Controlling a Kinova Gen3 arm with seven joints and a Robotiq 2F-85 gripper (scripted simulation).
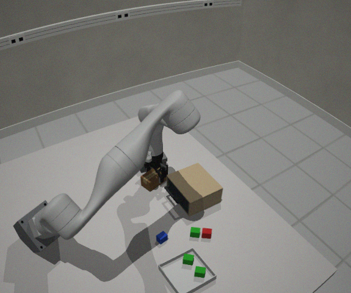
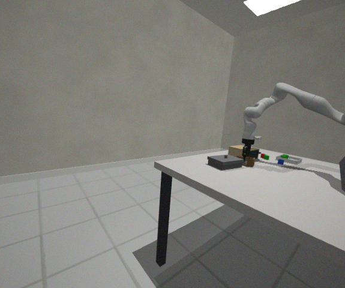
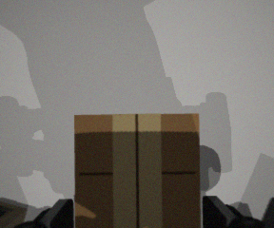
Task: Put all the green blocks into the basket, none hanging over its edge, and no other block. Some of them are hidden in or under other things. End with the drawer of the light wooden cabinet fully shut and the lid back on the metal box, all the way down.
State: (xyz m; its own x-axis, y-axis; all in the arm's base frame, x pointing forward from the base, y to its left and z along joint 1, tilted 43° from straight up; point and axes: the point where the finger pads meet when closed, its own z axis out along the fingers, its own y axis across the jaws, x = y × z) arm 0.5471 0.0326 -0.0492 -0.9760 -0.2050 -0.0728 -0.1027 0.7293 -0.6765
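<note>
Right now the darker brown wooden box is right at my hand. Round my hand: blue block 260 mm to the right, 180 mm behind, 20 mm below; then light wooden cabinet 170 mm to the right, 60 mm ahead; then knobbed lid 150 mm to the left, 80 mm ahead, 10 mm above.
</note>
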